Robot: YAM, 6 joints.
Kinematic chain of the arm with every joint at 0, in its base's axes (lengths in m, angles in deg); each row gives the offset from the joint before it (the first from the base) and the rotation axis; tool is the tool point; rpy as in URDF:
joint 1: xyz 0 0 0.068 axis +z
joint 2: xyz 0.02 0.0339 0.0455 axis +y
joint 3: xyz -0.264 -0.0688 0 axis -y
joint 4: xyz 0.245 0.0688 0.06 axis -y
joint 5: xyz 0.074 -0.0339 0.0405 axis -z
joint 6: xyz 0.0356 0 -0.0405 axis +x
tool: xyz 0 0 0 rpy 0 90 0
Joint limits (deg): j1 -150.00..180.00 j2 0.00..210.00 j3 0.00..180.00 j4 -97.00..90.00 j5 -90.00..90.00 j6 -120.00..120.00
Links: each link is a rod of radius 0.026 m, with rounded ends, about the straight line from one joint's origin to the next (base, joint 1, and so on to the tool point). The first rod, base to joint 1, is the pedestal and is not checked.
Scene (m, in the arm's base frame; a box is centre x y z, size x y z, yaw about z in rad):
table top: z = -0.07
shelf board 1: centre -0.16 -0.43 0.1 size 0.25 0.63 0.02 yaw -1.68
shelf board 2: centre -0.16 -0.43 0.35 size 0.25 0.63 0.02 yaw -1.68
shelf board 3: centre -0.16 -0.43 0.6 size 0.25 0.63 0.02 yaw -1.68
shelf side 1: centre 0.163 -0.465 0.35 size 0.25 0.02 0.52 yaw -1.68
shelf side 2: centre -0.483 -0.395 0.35 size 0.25 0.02 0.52 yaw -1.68
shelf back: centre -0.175 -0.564 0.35 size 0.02 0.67 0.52 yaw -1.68
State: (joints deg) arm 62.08 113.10 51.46 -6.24 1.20 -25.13
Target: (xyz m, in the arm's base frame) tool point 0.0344 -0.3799 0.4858
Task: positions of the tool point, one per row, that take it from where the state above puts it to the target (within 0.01 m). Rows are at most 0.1 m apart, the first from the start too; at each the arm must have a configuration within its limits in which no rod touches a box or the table.
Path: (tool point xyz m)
1: 0.2330 0.2599 0.1062
2: 0.2968 0.2022 0.1474
3: 0.3409 0.1270 0.1907
4: 0.3603 0.0416 0.2353
5: 0.3528 -0.0450 0.2804
6: 0.3196 -0.1236 0.3253
7: 0.2648 -0.1858 0.3691
8: 0.1958 -0.2253 0.4109
9: 0.1214 -0.2385 0.4501
10: 0.0513 -0.2257 0.4858
11: 0.0503 -0.2755 0.4942
12: 0.0448 -0.3275 0.4943
13: 0.0344 -0.3799 0.4858

